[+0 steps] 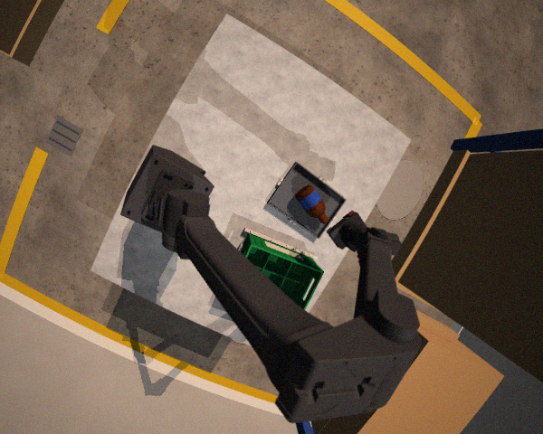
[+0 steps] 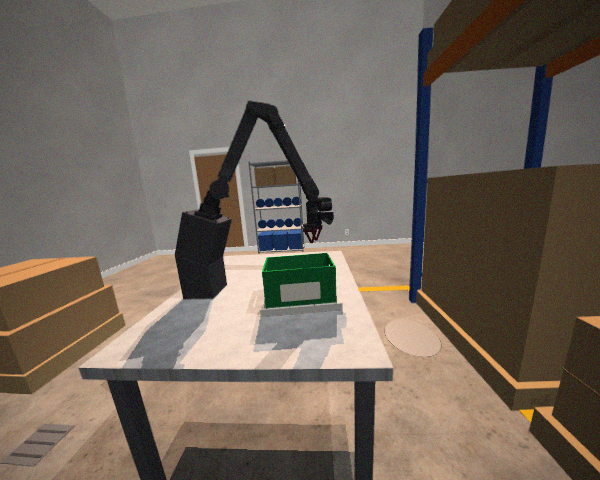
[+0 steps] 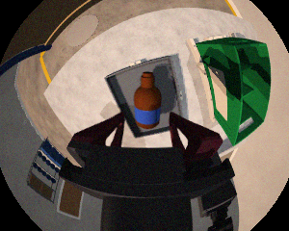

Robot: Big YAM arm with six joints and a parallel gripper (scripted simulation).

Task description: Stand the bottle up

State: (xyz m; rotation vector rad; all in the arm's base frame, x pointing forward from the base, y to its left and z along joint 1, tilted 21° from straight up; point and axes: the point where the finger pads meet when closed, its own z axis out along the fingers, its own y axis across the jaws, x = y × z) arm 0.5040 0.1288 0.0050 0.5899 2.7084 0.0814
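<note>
My gripper is now 50 mm past the brown bottle, 20 mm to the right of it and 160 mm above it. From my hand the other things lie so: green crate: 80 mm behind, 270 mm to the right, 120 mm below; grey tray: 70 mm behind, 30 mm to the left, 190 mm below.
</note>
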